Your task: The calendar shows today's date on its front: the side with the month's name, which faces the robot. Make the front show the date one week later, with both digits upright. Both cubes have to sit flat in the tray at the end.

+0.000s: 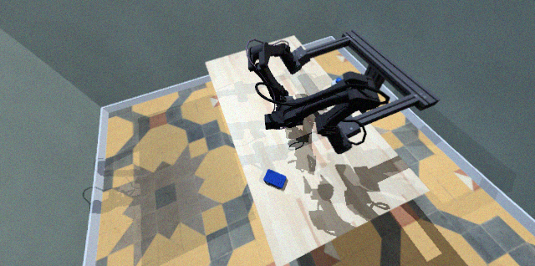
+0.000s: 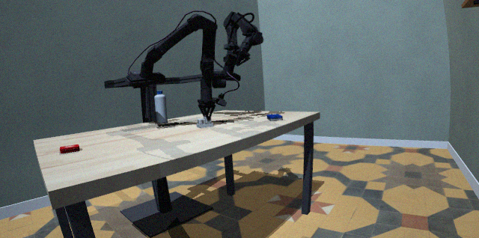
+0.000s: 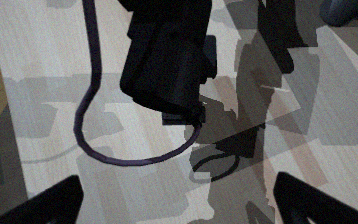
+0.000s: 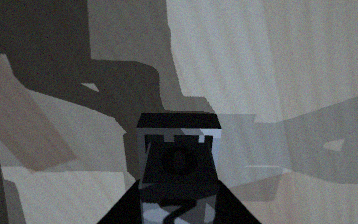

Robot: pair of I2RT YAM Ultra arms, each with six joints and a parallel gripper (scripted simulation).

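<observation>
My right hand is 1 cm past the calendar tray, 1 cm to the left of it and 4 cm above it. From my right hand the other things lie so: white bottle (39 cm behind, 6 cm to the right, 5 cm above); then red object (2 cm ahead, 71 cm to the right, 3 cm below); then blue block (18 cm ahead, 33 cm to the left, 3 cm below).
</observation>
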